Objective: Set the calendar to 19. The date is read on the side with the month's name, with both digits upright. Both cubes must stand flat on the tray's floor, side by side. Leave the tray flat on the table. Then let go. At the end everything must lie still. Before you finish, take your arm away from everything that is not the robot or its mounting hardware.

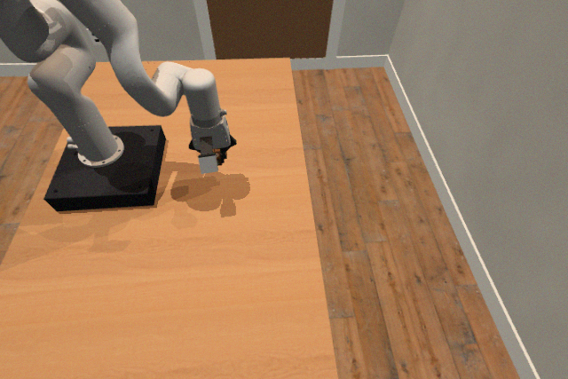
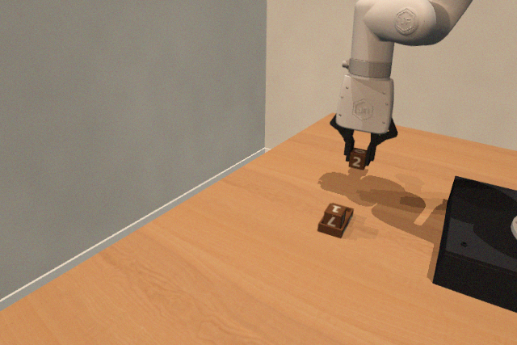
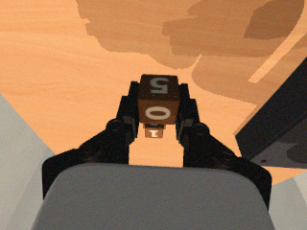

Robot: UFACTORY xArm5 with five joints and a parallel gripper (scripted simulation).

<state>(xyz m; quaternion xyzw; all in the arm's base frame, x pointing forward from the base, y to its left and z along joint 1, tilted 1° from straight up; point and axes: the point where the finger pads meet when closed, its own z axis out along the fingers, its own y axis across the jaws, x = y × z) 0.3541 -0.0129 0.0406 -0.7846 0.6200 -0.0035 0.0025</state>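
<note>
My gripper is now 2 cm past the tray, 11 cm to the right of it and 9 cm above it. From my hand the other things lie so: brown date cube: 1 cm below.
</note>
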